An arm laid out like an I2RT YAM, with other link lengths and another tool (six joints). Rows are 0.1 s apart.
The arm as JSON. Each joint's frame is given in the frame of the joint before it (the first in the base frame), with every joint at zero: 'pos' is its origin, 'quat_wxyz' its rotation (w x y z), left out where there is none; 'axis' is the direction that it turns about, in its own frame. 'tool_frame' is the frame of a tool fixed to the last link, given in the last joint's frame.
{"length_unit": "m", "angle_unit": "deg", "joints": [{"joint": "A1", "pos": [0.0, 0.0, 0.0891], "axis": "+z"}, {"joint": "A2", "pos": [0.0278, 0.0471, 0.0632], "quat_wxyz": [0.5, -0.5, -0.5, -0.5], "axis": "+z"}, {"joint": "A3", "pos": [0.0, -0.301, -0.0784], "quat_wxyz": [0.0, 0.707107, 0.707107, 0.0], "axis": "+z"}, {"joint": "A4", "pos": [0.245, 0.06, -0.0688], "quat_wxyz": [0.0, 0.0, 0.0, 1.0], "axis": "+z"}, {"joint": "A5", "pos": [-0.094, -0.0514, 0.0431], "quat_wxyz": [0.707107, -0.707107, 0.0, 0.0], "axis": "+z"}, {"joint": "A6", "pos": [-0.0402, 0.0, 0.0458], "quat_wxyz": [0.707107, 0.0, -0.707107, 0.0], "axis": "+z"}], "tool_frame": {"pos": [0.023, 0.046, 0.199], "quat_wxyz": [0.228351, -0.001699, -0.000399, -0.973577]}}
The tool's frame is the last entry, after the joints.
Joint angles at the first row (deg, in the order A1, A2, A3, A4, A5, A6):
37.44, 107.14, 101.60, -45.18, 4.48, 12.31
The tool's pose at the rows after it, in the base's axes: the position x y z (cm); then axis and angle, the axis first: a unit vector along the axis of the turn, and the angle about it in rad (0 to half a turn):
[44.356 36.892 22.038 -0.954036 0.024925 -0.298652 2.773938]
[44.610 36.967 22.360 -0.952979 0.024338 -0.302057 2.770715]
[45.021 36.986 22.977 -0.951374 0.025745 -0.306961 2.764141]
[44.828 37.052 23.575 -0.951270 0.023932 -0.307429 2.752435]
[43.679 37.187 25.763 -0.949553 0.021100 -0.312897 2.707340]
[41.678 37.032 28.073 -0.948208 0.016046 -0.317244 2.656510]
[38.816 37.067 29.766 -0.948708 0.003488 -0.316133 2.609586]
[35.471 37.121 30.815 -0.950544 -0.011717 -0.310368 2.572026]
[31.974 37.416 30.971 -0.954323 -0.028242 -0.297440 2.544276]
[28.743 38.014 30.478 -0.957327 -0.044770 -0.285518 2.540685]
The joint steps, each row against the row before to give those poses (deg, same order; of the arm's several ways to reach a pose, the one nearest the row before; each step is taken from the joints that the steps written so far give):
-0.17, -0.35, 0.70, 0.09, 0.09, -0.09
-0.09, 0.17, 0.62, 0.00, 0.00, -0.18
-0.27, 0.18, 1.05, -0.17, -0.09, -0.09
-0.08, -0.44, 0.36, -0.36, -0.61, -0.08
0.08, -2.89, -0.79, -0.08, -1.66, 0.35
0.27, -4.38, -2.36, 0.08, -1.94, 0.44
1.05, -4.75, -3.26, 0.01, -1.85, 0.35
1.75, -4.74, -3.60, -0.35, -1.32, 0.52
2.46, -3.96, -3.61, -0.44, -0.88, 0.88
3.69, -2.65, -2.72, -0.71, 1.05, 1.23

